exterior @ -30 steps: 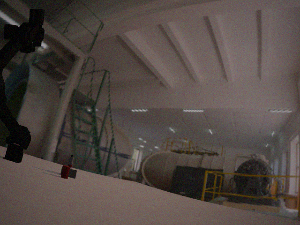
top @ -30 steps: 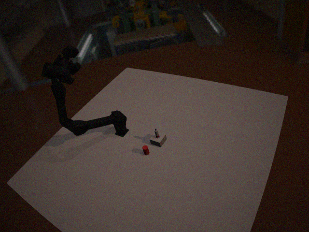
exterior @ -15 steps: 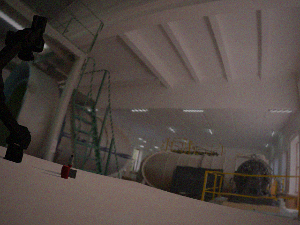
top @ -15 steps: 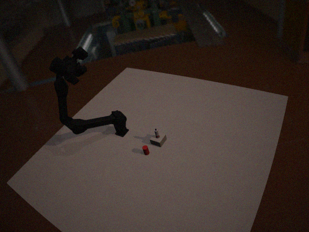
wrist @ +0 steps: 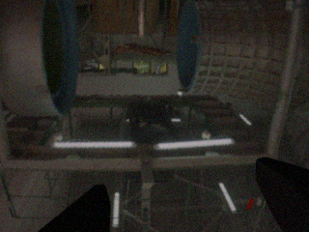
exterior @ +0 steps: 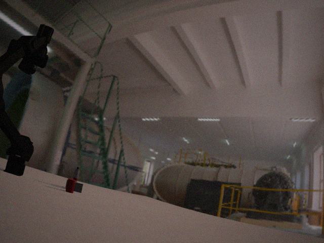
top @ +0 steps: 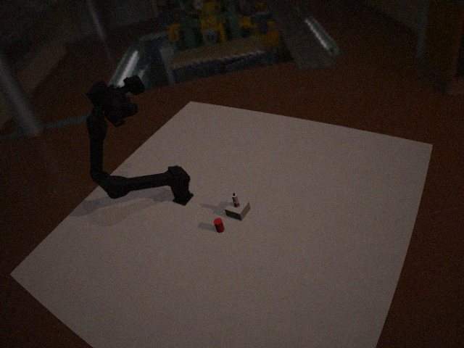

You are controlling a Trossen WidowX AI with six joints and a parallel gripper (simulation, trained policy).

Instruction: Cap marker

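Now: gripper tip 40 cm short of the red cap, 12 cm to the left of it and 46 cm above it. From my gripper tip the other things lie so: pale holder block 41 cm ahead, 3 cm to the right, 47 cm below.
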